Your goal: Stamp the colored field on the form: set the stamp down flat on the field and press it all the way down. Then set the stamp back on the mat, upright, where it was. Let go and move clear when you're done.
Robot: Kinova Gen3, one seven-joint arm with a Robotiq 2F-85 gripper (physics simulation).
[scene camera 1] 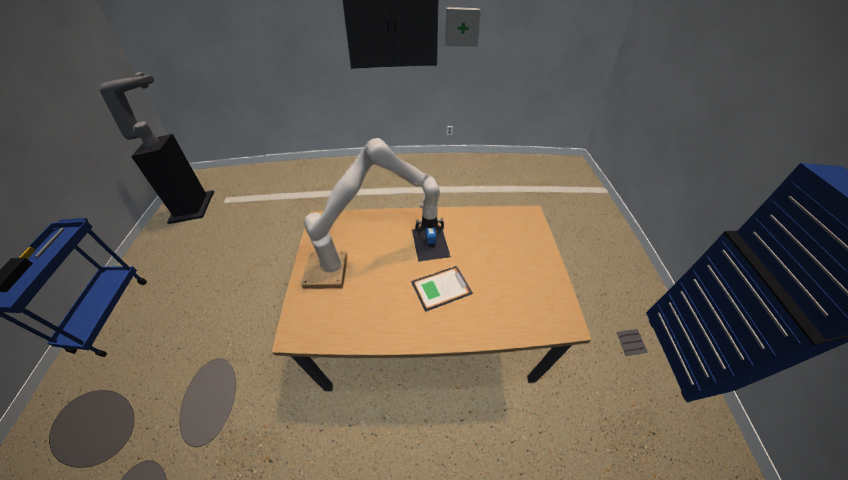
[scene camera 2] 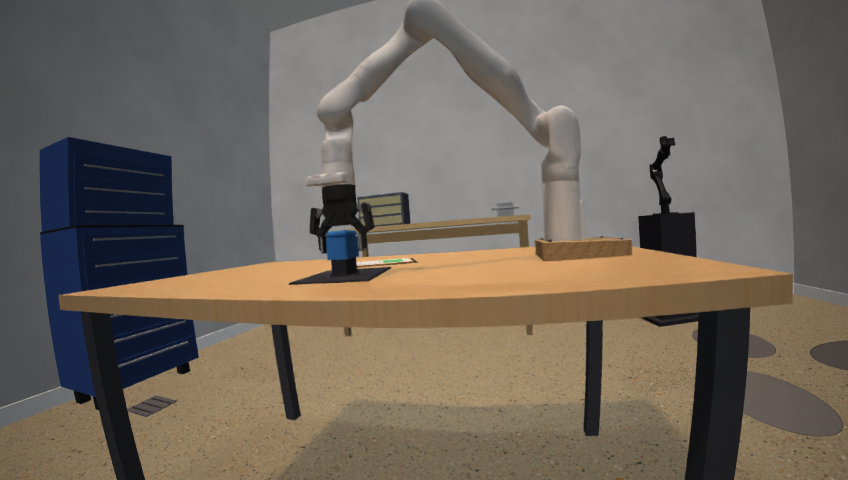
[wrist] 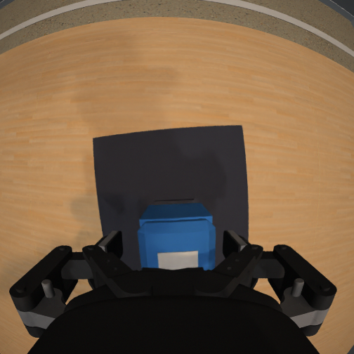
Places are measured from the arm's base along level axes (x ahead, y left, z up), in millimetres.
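Pixels of known places: gripper, between the fingertips: (scene camera 2: 343,252); arm's base, origin of its link: (scene camera 1: 332,265) (scene camera 2: 563,240).
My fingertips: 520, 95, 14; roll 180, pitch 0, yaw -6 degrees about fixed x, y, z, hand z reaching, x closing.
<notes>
For each thing: its top centre in the pictures, then the offset to it from my fingertips, as dx, dy, dz. Level surfaces: height alone.
- stamp, centre of its top: (scene camera 2: 341,230) (scene camera 1: 430,229) +3, -11, +48
- dark mat, height of its surface: dz -51
- form, centre of its top: (scene camera 2: 374,259) (scene camera 1: 441,286) -4, -303, -43
- solid green field, centre of its top: (scene camera 2: 392,260) (scene camera 1: 430,290) -59, -308, -50
- wooden table, height of its surface: dz -55
- clipboard's metal clip, centre of its top: (scene camera 1: 460,279) +94, -283, -43
The stamp (scene camera 1: 431,236) (scene camera 2: 342,245) (wrist: 177,232), with a blue upper body, a pale label on top and a black base, stands upright on the dark mat (scene camera 1: 432,253) (scene camera 2: 374,274) (wrist: 165,160). My gripper (scene camera 2: 345,243) (wrist: 172,242) is open, pointing down, with one finger on each side of the blue body; gaps show on both sides in the wrist view. The form (scene camera 1: 446,285) (scene camera 2: 370,262) lies on a clipboard, with a solid green field (scene camera 1: 430,290) (scene camera 2: 393,261). The form does not show in the wrist view.
The wooden table (scene camera 1: 505,297) (scene camera 2: 476,279) (wrist: 165,75) carries the arm's base block (scene camera 1: 324,276) (scene camera 2: 583,248) at one end. The clipboard's metal clip (scene camera 1: 460,279) is at the end away from the green field. A blue drawer cabinet (scene camera 1: 737,285) (scene camera 2: 113,249) stands beyond the table.
</notes>
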